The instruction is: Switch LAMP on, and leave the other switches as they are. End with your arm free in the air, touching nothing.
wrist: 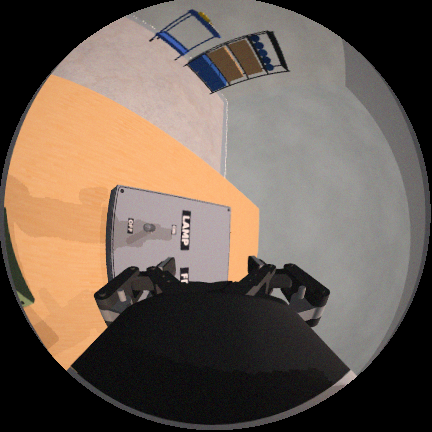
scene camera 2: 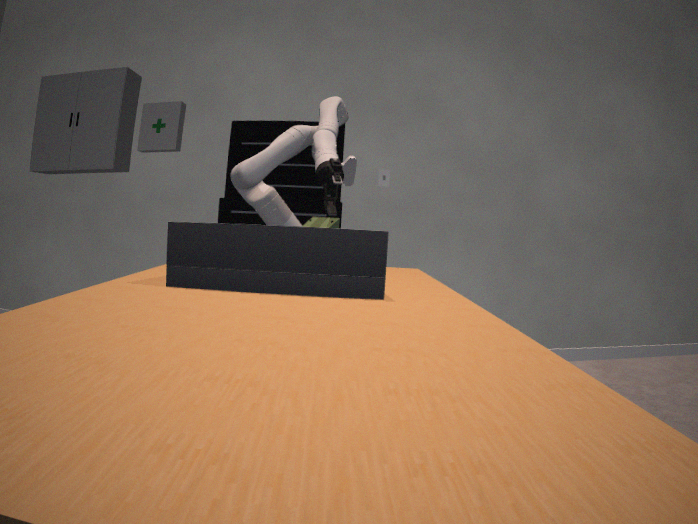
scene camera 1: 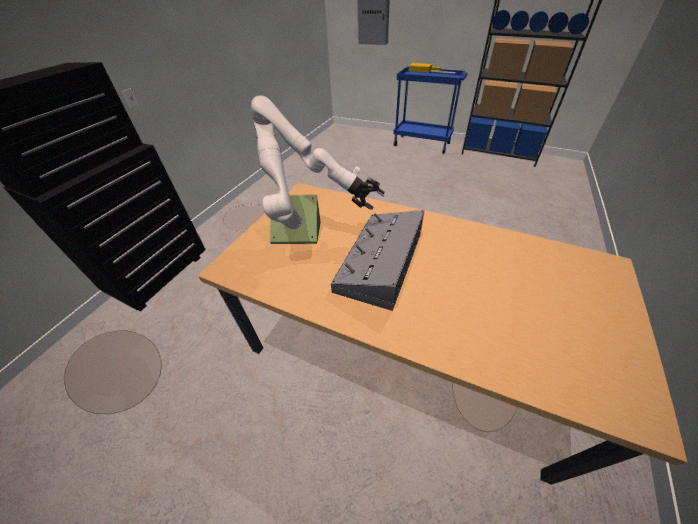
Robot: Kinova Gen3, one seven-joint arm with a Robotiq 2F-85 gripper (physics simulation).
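Pixels of known places: gripper, fingertip midpoint: (wrist: pixel 210 265) (scene camera 2: pixel 335 199) (scene camera 1: pixel 378 202); arm's base at its link origin: (scene camera 1: pixel 293 220).
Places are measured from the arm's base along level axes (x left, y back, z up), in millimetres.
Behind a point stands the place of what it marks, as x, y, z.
A grey sloped switch panel (scene camera 1: pixel 401 245) {-1, -566, 49} (scene camera 2: pixel 276 253) {28, -603, 2} (wrist: pixel 210 235) {181, -525, 41} stands on the table; scene camera 2 shows its back. The LAMP switch (scene camera 1: pixel 377 217) {172, -380, 19} (wrist: pixel 149 227) {174, -367, 37} is at the far end of the panel in scene camera 1. In the wrist view its round knob stands between the OFF and ON labels, nearer OFF, in the arm's shadow. Several other levers, such as the nearest one (scene camera 1: pixel 348 269) {-189, -415, 18}, lean to the arm's side. A second label (wrist: pixel 184 275) {87, -472, 20} is partly cut off by the gripper. My gripper (scene camera 1: pixel 377 200) {138, -397, 131} (scene camera 2: pixel 334 197) {138, -397, 131} (wrist: pixel 210 265) {138, -397, 131} is open and empty, in the air above the panel's far end.
The arm's green base block (scene camera 1: pixel 307 208) {70, -44, 38} (scene camera 2: pixel 320 223) {73, 16, 64} (wrist: pixel 17 270) is on the wooden table (scene camera 1: pixel 507 282) {123, -1014, -88} (scene camera 2: pixel 338 394) {195, -1244, -88} (wrist: pixel 65 140) {300, -162, -88}, left of the panel in scene camera 1. A black drawer cabinet (scene camera 1: pixel 135 225) stands beyond the table. A blue cart (scene camera 1: pixel 431 77) stands at the back.
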